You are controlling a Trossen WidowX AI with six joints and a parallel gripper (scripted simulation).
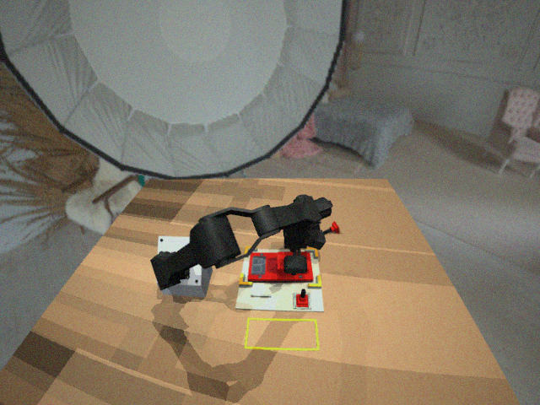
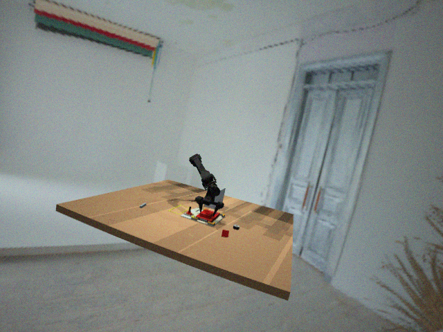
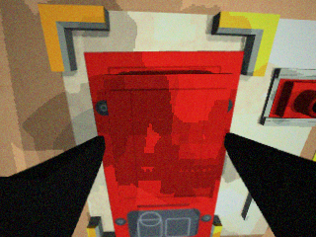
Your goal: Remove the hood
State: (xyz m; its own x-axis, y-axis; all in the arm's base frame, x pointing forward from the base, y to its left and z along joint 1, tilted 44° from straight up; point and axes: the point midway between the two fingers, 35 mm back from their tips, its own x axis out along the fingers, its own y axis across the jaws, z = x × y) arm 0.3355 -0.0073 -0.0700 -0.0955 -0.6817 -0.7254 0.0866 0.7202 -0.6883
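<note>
Right now the red hood is right at my gripper tip. Round my gripper tip: black wheel: 21 cm to the left, 3 cm below, 1 cm ahead.
</note>
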